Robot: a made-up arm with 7 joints.
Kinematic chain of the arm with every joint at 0, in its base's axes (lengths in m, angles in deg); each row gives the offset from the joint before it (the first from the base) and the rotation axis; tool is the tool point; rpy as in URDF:
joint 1: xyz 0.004 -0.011 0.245 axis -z
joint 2: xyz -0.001 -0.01 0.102 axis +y
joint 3: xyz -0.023 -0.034 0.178 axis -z
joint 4: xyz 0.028 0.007 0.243 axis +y
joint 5: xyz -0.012 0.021 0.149 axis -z
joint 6: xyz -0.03 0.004 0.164 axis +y
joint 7: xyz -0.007 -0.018 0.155 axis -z
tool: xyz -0.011 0.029 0.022 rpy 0 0 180
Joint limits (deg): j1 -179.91..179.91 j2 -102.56..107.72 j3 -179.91..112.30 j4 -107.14..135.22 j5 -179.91..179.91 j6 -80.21..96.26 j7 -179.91..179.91
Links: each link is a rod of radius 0.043 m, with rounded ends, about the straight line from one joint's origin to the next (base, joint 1, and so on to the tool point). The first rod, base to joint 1, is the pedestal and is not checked.
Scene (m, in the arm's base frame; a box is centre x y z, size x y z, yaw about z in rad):
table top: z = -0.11
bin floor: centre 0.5 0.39 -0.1 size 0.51 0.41 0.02 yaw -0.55
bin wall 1: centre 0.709 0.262 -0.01 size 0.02 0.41 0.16 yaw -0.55
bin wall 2: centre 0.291 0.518 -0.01 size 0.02 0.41 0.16 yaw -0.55
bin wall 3: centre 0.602 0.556 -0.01 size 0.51 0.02 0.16 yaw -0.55
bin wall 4: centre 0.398 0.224 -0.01 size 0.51 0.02 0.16 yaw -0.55
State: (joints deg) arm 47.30 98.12 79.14 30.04 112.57 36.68 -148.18
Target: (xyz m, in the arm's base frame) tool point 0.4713 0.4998 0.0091
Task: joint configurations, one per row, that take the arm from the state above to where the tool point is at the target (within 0.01 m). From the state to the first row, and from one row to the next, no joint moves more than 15 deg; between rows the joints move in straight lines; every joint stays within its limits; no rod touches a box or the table.
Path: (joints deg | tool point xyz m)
1: 33.61 92.62 68.31 37.72 113.79 32.91 -147.60 | 0.5407 -0.7077 0.2415
2: 19.93 87.12 57.48 45.41 115.01 29.14 -147.02 | 0.6609 -0.5756 0.2353
3: 6.24 81.62 46.65 53.09 116.24 25.37 -146.43 | 0.7547 -0.3965 0.2161
4: -7.45 76.13 35.81 60.77 117.46 21.61 -145.85 | 0.8006 -0.1751 0.1931
5: -21.14 70.63 24.98 68.46 118.68 17.84 -145.27 | 0.7758 0.0711 0.1758
6: -34.82 65.13 14.15 76.14 119.90 14.07 -144.69 | 0.6654 0.3098 0.1717
7: -48.51 59.63 3.32 83.82 121.12 10.30 -144.10 | 0.4713 0.4998 0.1851
8: -49.26 69.58 4.35 77.59 120.65 10.70 -144.19 | 0.4760 0.5045 0.0984
9: -50.00 79.54 5.37 71.36 120.18 11.09 -144.27 | 0.4713 0.4998 0.0090

